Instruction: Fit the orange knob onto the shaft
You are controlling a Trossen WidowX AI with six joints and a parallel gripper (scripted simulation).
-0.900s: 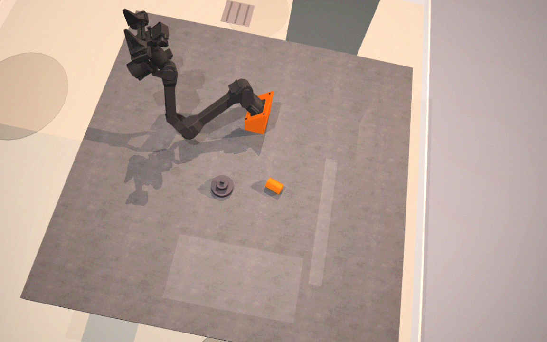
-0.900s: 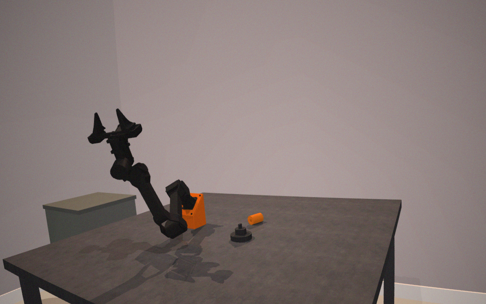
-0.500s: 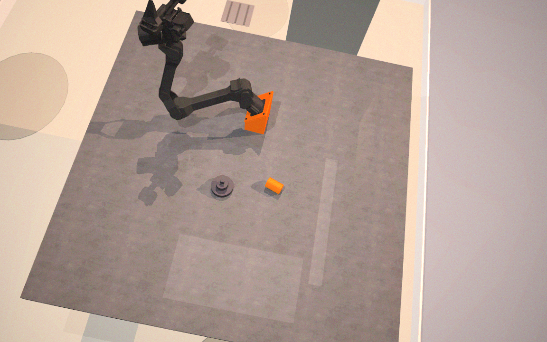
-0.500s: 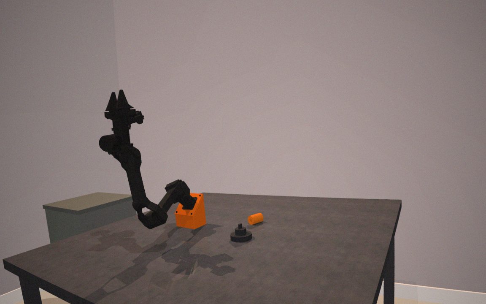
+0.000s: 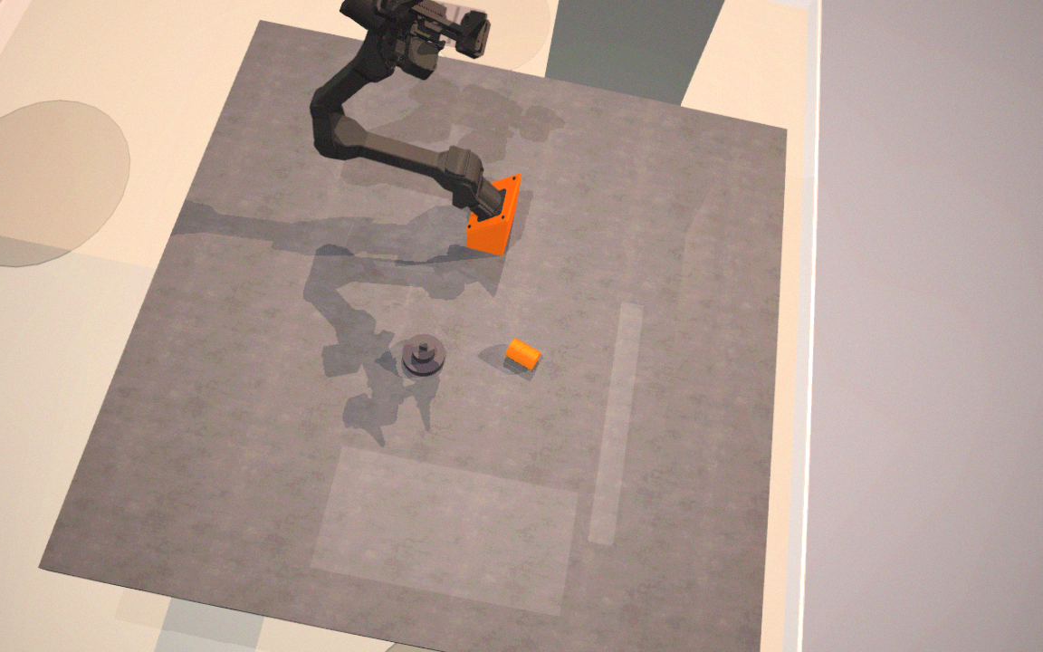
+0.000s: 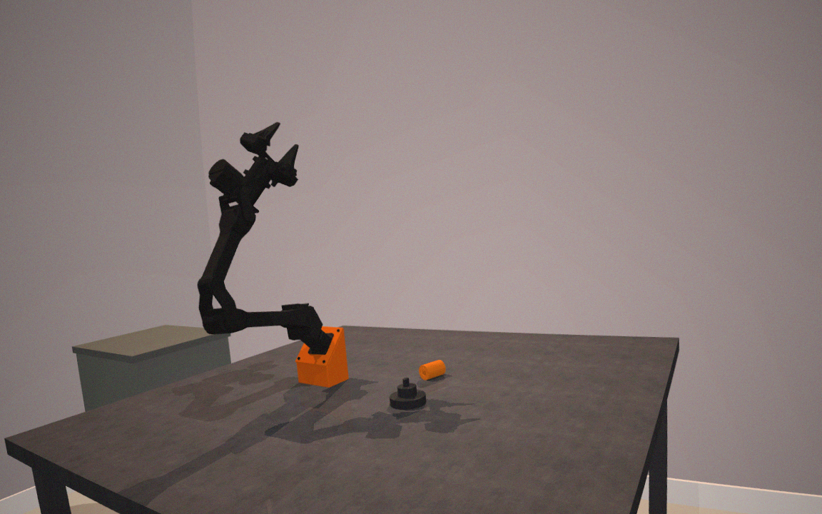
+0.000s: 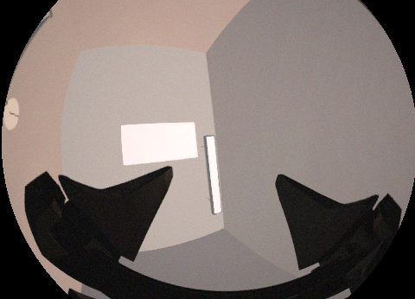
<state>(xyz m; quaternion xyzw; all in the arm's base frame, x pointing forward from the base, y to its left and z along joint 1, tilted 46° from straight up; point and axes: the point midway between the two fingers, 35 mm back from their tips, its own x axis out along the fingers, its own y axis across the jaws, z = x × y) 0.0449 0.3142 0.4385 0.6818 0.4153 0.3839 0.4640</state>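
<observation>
Now: the orange knob 64 cm below my gripper tip, 24 cm ahead of it and 20 cm to the left of it. Also, from my gripper tip: dark round pedestal 63 cm below, 28 cm ahead, 1 cm to the left.
</observation>
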